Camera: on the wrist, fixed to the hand. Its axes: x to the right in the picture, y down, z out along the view.
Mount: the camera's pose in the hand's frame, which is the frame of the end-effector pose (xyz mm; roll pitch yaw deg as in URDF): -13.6 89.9 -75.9 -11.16 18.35 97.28
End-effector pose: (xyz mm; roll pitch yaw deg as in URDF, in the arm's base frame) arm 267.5 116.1 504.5 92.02 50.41 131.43
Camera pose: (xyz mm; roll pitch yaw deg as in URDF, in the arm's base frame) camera 171.6 115.0 573.9 61.89 -44.38 154.62
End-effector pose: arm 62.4 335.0 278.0 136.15 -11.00 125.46
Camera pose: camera 93.1 313.0 390.3 -160.64 -57.16 3.65
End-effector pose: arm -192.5 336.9 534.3 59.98 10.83 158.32
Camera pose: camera -227.9 231.9 576.0 -5.09 -41.96 -112.10
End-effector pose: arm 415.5 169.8 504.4 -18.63 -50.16 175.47
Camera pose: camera 342.3 114.5 429.5 -67.95 28.43 -120.35
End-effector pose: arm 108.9 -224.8 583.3 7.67 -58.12 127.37
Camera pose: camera 1.8 -248.1 538.4 -71.49 11.57 -148.18
